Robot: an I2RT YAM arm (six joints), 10 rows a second.
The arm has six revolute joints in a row. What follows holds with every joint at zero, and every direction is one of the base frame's. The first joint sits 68 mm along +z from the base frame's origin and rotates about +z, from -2.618 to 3.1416 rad. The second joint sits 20 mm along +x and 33.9 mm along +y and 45.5 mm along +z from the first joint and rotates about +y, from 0 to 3.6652 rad. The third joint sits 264 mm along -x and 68.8 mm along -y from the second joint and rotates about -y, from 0 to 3.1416 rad. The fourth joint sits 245 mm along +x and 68.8 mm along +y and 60 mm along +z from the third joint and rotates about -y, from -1.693 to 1.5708 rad. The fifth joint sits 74 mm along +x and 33.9 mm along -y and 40.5 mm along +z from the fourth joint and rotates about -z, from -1.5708 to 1.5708 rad. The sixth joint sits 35.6 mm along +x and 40.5 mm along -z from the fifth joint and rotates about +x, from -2.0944 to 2.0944 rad. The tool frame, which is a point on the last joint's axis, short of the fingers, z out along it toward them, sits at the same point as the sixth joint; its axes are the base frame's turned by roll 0, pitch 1.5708 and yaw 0 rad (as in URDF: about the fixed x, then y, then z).
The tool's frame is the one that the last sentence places.
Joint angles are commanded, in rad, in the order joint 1, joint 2, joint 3, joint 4, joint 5, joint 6. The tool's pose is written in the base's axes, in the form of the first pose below.
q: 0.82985, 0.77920, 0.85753, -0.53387, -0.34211, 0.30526
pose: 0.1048 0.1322 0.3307 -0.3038 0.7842 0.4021 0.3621
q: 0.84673, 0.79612, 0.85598, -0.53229, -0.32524, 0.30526
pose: 0.1056 0.1366 0.3277 -0.3065 0.7884 0.3964 0.3568
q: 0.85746, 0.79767, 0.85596, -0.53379, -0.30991, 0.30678
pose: 0.1048 0.1377 0.3272 -0.3067 0.7899 0.3929 0.3573
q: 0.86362, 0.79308, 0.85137, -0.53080, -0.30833, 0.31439
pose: 0.1035 0.1377 0.3267 -0.3057 0.7895 0.3954 0.3561
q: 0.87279, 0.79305, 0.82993, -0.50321, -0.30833, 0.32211
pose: 0.1034 0.1401 0.3221 -0.3062 0.7877 0.3997 0.3550
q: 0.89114, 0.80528, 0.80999, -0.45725, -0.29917, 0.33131
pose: 0.1043 0.1458 0.3178 -0.3076 0.7838 0.4045 0.3571
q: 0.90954, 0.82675, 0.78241, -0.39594, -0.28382, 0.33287
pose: 0.1067 0.1533 0.3107 -0.3103 0.7799 0.4057 0.3617
